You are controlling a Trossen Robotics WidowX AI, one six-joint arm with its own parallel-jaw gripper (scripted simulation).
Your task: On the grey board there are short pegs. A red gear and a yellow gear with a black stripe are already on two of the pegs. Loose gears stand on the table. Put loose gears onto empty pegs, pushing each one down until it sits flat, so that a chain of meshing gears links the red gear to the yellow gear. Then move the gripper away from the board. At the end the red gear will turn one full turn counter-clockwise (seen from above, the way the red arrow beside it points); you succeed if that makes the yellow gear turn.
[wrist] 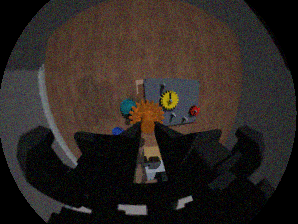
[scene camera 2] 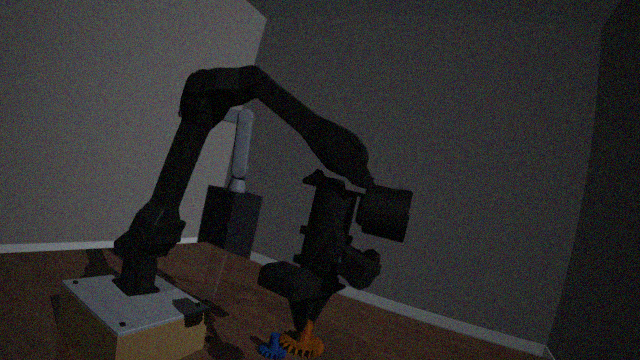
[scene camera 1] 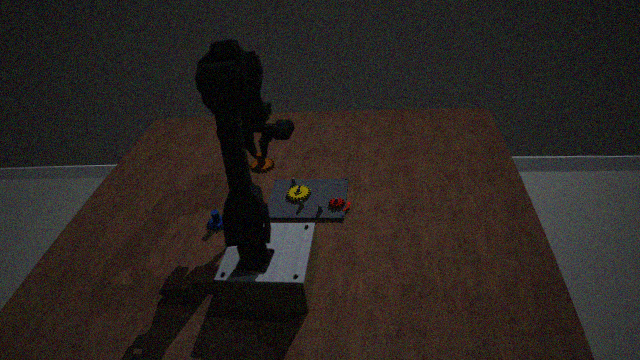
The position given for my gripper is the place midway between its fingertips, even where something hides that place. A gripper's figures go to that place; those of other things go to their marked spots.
My gripper (wrist: 147, 124) is 10 cm from the lens. An orange gear (wrist: 147, 113) is 11 cm from the lens.
